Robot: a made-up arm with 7 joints. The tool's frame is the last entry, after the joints.
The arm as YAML. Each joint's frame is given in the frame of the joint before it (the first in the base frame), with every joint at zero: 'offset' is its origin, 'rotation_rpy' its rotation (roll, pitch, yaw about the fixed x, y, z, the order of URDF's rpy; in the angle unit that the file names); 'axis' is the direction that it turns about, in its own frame. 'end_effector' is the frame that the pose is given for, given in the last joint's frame.
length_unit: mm
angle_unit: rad
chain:
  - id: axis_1
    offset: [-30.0, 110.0, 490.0]
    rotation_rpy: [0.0, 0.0, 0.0]
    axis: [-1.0, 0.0, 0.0]
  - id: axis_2
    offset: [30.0, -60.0, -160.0]
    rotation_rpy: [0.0, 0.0, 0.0]
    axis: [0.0, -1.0, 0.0]
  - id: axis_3
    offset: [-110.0, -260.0, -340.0]
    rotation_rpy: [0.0, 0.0, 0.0]
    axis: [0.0, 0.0, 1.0]
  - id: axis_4
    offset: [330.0, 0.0, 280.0]
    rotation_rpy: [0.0, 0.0, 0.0]
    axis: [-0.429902, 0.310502, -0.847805]
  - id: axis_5
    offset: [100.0, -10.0, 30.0]
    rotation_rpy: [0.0, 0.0, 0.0]
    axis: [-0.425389, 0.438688, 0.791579]
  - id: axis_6
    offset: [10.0, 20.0, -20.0]
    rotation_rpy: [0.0, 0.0, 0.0]
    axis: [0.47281, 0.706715, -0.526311]
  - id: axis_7
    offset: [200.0, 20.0, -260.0]
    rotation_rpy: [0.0, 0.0, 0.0]
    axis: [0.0, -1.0, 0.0]
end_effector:
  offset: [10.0, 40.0, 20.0]
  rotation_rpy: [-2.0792, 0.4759, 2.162]
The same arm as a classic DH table. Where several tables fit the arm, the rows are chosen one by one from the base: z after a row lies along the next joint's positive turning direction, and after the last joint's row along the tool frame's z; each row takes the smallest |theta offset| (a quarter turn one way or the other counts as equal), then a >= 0, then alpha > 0; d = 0 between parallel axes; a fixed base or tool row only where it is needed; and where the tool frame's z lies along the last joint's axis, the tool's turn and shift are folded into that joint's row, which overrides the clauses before.
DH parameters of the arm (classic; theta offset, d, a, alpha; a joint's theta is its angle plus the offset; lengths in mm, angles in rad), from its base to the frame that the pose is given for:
base (fixed): 1.5708 490 110 -1.5708
axis_1: 1.5708 0 160 -1.5708
axis_2: -1.5708 320 110 1.5708
axis_3: 0.9453 -487.7 -193.2 2.5826
axis_4: 0.1141 -595.4 -56.7 -1.9305
axis_5: -1.1619 -57.7 5.5 1.8836
axis_6: -0.2253 490.9 25 2.3556
axis_7: 1.4629 284.7 -10.4 0.8339
tool (fixed): -1.4884 -26.7 0 0

